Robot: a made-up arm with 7 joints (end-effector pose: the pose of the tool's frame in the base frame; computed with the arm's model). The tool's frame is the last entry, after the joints.
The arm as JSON. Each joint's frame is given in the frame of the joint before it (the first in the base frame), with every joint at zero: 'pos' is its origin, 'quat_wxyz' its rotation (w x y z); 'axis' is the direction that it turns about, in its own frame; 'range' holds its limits. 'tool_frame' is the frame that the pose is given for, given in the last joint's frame.
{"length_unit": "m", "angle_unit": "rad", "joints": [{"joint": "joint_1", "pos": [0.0, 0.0, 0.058], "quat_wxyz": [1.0, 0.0, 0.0, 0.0], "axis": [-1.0, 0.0, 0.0], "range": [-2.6, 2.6]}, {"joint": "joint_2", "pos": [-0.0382, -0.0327, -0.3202], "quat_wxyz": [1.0, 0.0, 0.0, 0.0], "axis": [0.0, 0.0, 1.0], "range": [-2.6, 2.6]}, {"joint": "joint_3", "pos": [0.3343, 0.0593, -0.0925], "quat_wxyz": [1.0, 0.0, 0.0, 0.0], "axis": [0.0, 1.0, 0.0], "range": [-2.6, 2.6]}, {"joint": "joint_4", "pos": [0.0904, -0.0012, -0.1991], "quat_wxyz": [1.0, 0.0, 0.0, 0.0], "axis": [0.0, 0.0, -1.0], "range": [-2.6, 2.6]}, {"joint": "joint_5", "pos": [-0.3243, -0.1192, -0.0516], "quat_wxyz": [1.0, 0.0, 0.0, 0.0], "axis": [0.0, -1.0, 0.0], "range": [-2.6, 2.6]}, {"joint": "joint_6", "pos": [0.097, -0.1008, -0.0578], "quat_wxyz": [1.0, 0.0, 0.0, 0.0], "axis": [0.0, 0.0, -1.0], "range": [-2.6, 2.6]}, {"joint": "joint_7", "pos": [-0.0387, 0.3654, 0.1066], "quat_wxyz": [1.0, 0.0, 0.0, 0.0], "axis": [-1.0, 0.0, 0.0], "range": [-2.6, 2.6]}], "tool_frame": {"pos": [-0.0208, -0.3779, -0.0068], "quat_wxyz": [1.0, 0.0, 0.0, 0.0]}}
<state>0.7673 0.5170 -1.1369 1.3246 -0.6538 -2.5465 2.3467</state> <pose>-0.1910 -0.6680 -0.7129 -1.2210 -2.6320 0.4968</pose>
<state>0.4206 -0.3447 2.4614 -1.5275 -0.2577 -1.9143 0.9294</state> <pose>-0.0324 -0.5249 -0.5100 1.8958 -0.8084 0.6190</pose>
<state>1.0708 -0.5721 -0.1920 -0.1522 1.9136 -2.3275 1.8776</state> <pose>-0.3752 -1.2061 0.0300 0.7623 0.6603 -0.6700</pose>
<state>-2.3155 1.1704 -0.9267 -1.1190 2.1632 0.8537 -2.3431</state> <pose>0.1356 0.5057 0.2172 1.4792 0.4213 -1.0009</pose>
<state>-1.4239 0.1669 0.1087 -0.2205 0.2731 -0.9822 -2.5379</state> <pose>-0.4316 0.8517 -0.1716 -1.8990 -0.6966 -1.5371</pose>
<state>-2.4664 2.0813 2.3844 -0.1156 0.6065 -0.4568 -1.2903</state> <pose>-0.0805 -0.0301 -0.0031 0.8249 0.3582 2.0335</pose>
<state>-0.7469 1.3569 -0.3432 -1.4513 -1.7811 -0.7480 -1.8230</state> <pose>0.5100 0.3264 -0.1355 -0.4489 1.3222 0.9135</pose>
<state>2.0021 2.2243 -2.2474 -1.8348 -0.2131 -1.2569 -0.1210</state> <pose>-0.1299 -0.0260 -0.2080 -0.0145 0.3751 -1.9967</pose>
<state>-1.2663 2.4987 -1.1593 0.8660 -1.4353 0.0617 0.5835</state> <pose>-0.4678 0.6518 0.1548 0.3446 -0.9847 2.0856</pose>
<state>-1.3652 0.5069 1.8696 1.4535 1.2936 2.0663 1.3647</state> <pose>0.2005 0.3746 0.8322 -0.9370 0.8890 -1.6051</pose>
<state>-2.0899 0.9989 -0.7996 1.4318 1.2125 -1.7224 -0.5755</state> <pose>0.0185 0.4642 0.7485 1.4679 -1.3917 -0.4507</pose>
